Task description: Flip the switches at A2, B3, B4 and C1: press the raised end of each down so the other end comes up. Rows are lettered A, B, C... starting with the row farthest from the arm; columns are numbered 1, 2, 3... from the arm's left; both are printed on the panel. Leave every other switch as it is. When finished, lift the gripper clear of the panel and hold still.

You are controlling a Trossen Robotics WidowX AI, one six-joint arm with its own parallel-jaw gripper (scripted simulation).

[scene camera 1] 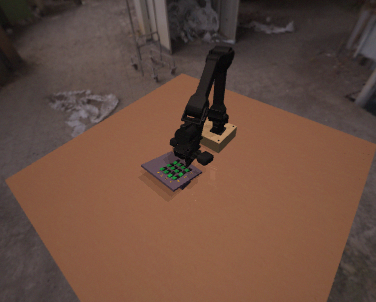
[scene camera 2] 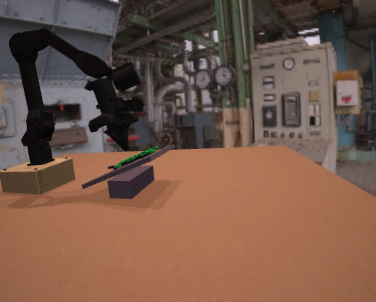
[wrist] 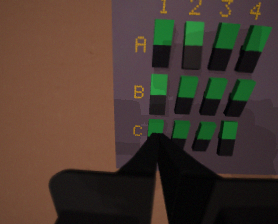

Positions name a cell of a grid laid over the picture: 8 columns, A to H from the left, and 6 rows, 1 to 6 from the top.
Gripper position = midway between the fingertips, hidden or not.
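Gripper: visible in scene camera 1 (D4), scene camera 2 (C3), wrist view (E4).
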